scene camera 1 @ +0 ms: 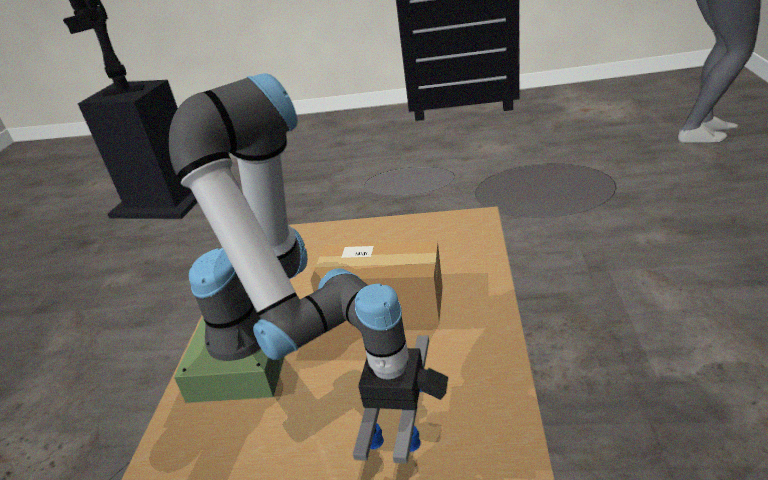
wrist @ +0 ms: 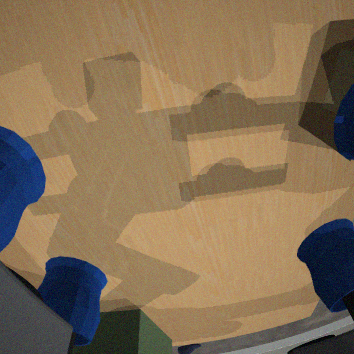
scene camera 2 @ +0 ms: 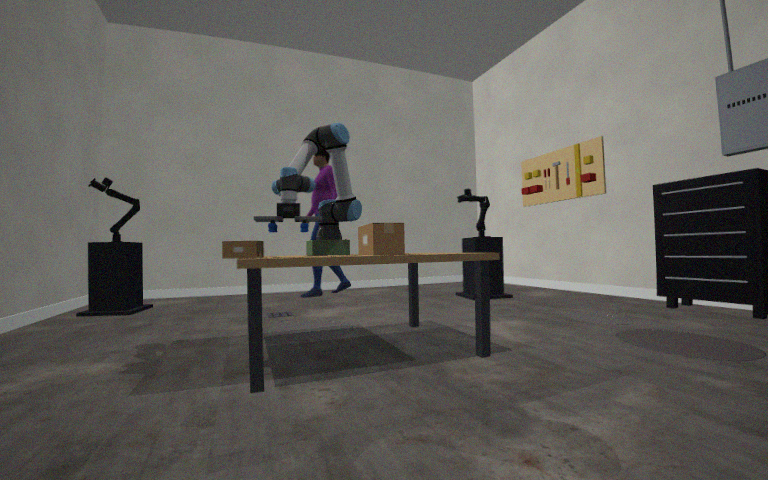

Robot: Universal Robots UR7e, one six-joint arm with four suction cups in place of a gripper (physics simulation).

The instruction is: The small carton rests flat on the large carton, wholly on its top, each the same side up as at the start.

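The large carton stands on the table, behind the wrist in scene camera 1 and right of the arm's base in scene camera 2. The small carton is a low brown box at the left table end in scene camera 2, apart from the large one; it does not show in scene camera 1. My gripper, with blue suction cups, is open and holds nothing. It hangs above the table between the cartons in scene camera 2. A dark shape at the wrist view's right edge is unclear.
The wooden table carries the green base block of my arm. A person stands behind the arm. Black pedestals with small arms and a drawer cabinet stand off the table.
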